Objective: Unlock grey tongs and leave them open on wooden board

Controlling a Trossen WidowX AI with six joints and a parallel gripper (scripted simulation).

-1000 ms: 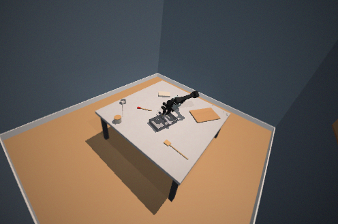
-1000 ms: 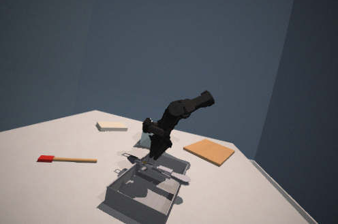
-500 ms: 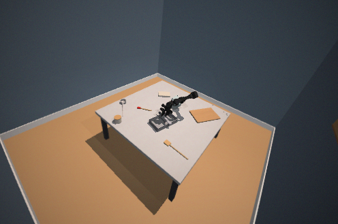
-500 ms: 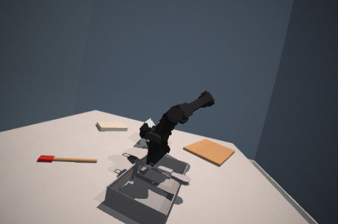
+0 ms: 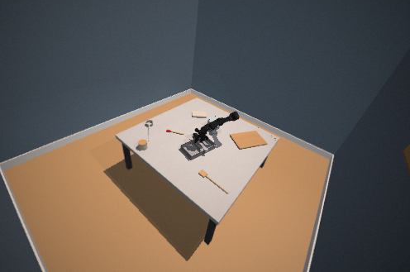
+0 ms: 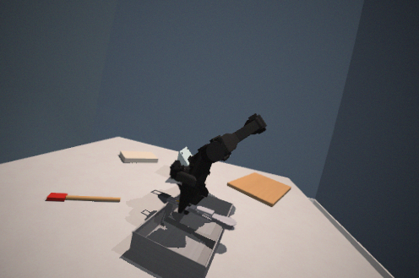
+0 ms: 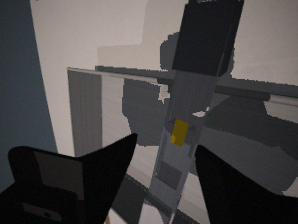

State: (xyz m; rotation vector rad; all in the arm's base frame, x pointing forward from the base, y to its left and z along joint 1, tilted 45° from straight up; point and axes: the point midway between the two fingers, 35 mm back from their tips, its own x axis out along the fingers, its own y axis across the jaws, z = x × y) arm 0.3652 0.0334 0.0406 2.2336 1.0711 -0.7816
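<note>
Right now the roasting tin is 3 cm to the left of my gripper tip, 2 cm below it and 1 cm ahead of it. Round my gripper tip: red-headed wooden spatula 33 cm to the right, 4 cm below, 1 cm ahead; yellow lock piece 2 cm to the right, 2 cm behind, 2 cm above; cork-coloured pot 38 cm ahead, 35 cm to the right, 1 cm below.
</note>
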